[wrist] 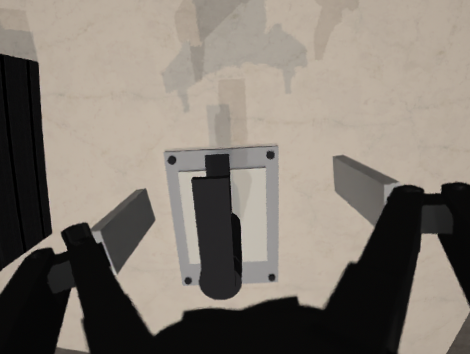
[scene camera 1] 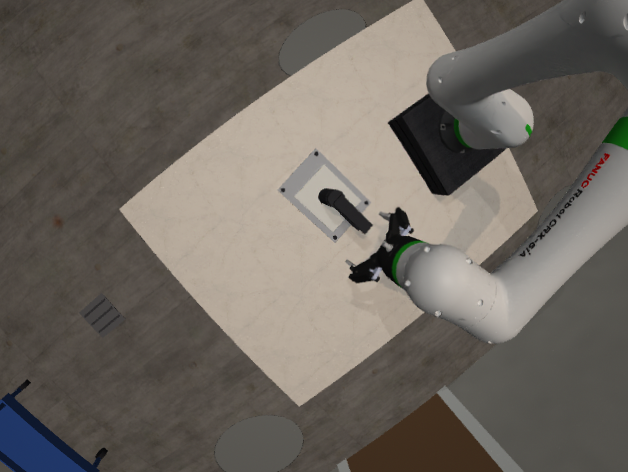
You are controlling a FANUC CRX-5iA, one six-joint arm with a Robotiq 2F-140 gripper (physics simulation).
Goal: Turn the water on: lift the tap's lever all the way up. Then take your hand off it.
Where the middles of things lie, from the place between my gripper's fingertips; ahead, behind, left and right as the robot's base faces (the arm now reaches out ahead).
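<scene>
There's a grey mounting plate (scene camera 1: pixel 307 169) that's 180 mm below my hand, 120 mm to the right of it and 30 mm behind it. I can also see the black tap lever (scene camera 1: pixel 335 198), which is 20 mm behind my hand, 70 mm to the right of it and 50 mm below it. Going by their middles, the black tap lever is the nearest to my hand of the things named here.
</scene>
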